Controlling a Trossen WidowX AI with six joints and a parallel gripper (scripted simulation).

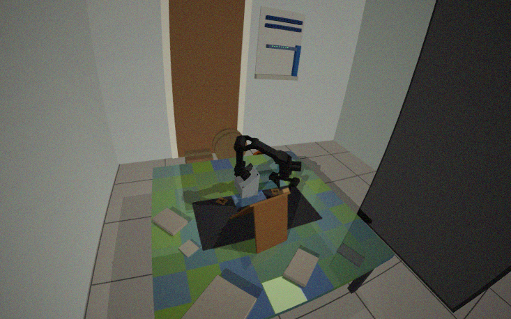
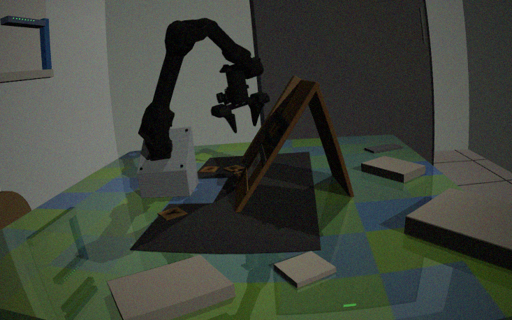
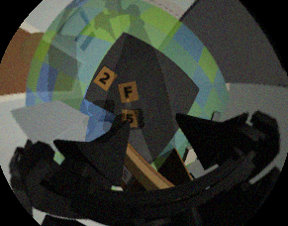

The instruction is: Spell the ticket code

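Now: gripper tip 13 cm above the orange letter tile marked f, 5 cm past it and 2 cm to the right of it. Also, from my gripper tip: dark mat: 18 cm to the right, 14 cm below, 4 cm behind; orange letter tile marked l: 20 cm to the right, 9 cm ahead, 4 cm above; white ticket: 24 cm to the right, 5 cm below, 3 cm ahead.
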